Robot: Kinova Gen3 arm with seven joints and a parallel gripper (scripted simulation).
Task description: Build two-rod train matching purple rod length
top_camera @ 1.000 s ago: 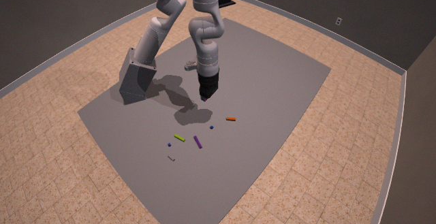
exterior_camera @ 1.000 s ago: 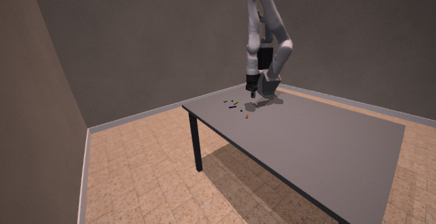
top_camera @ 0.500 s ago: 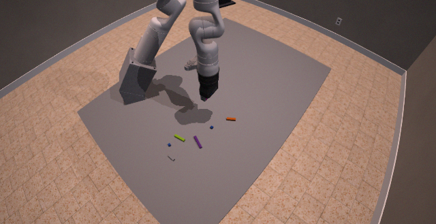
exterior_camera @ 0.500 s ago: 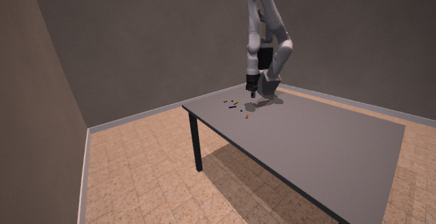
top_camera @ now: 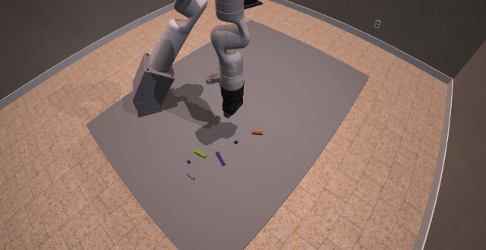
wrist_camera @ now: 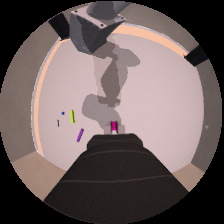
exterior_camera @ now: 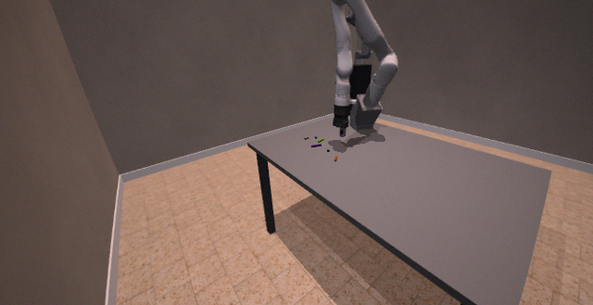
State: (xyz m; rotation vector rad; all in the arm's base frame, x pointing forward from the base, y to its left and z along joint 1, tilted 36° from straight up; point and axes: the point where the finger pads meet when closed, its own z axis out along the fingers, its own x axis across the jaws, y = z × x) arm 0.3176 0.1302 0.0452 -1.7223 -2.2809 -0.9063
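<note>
Right now my hand is 90 mm short of the orange rod, 80 mm to the right of it and 90 mm above it. The rest, counted from my hand: purple rod 100 mm ahead, 110 mm to the right, 90 mm below; magenta rod 10 mm below; lime rod 40 mm ahead, 160 mm to the right, 90 mm below.
</note>
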